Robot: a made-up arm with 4 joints. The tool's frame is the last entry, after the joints.
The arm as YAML. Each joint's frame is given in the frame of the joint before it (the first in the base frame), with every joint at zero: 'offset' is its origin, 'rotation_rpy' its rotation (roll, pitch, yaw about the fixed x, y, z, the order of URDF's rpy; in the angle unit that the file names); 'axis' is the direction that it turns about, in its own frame. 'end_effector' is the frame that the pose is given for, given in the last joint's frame.
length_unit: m
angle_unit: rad
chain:
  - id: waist
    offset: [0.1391, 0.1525, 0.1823]
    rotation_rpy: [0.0, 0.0, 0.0]
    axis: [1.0, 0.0, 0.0]
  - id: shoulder
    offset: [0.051, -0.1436, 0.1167]
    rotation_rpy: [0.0, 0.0, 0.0]
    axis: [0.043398, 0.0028, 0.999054]
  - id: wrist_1
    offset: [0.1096, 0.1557, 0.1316]
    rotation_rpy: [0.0, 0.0, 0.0]
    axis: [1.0, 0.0, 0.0]
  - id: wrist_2
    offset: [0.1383, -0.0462, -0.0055]
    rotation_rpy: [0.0, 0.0, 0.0]
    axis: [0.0, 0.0, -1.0]
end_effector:
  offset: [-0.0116, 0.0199, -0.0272]
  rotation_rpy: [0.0, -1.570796, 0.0]
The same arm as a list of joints. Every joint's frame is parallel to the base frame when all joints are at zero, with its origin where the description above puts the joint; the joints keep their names.
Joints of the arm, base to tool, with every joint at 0 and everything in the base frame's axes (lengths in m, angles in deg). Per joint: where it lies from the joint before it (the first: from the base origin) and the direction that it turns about. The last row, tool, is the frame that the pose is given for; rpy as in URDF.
waist: axis +x offset 0.1391 0.1525 0.1823
shoulder: axis 0.043398 0.0028 0.999054 offset 0.0510 -0.1436 0.1167
wrist_1: axis +x offset 0.1096 0.1557 0.1316
wrist_2: axis -z offset 0.1383 -0.0462 -0.0055
tool: offset -0.0116 0.0199 -0.0272 rpy 0.00 -90.00 0.00

